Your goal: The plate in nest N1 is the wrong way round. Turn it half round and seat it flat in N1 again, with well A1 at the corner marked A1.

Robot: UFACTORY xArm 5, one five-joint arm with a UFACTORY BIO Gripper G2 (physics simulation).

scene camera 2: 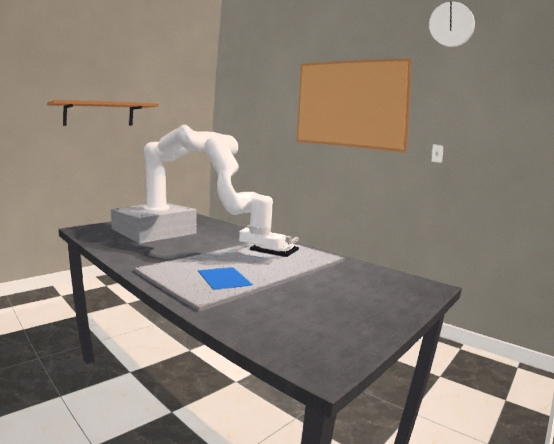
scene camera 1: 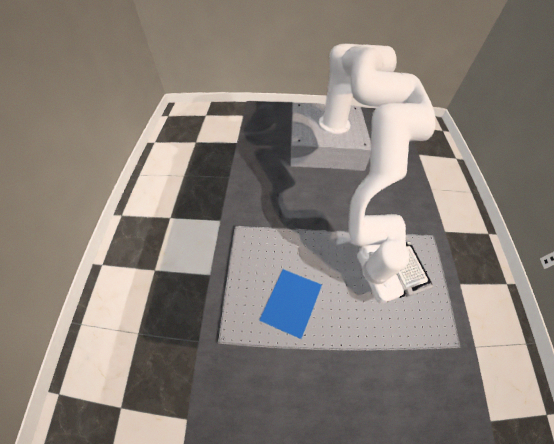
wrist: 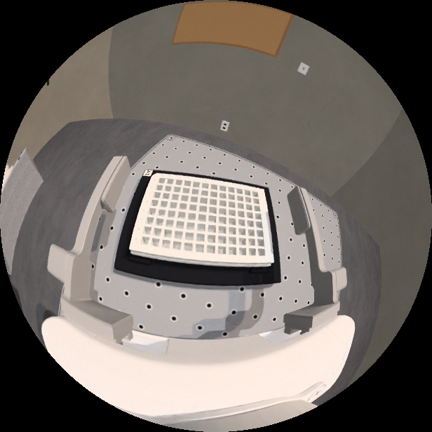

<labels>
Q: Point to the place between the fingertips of the gripper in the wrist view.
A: At 216, 171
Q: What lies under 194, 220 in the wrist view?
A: A white well plate.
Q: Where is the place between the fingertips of the gripper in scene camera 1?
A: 418, 260
</labels>
